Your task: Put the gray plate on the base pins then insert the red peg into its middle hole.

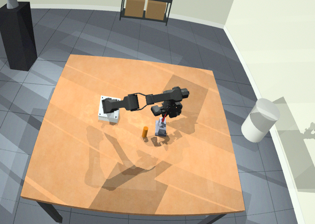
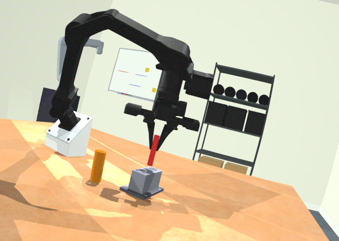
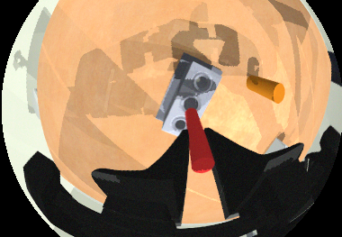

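Now: the gray plate 1 cm to the right of my gripper tip and 7 cm below it. From my gripper tip the other things lie so: orange cylinder 10 cm behind, 8 cm to the right, 7 cm below; red peg right at my gripper tip; base 1 cm to the right, 10 cm below.
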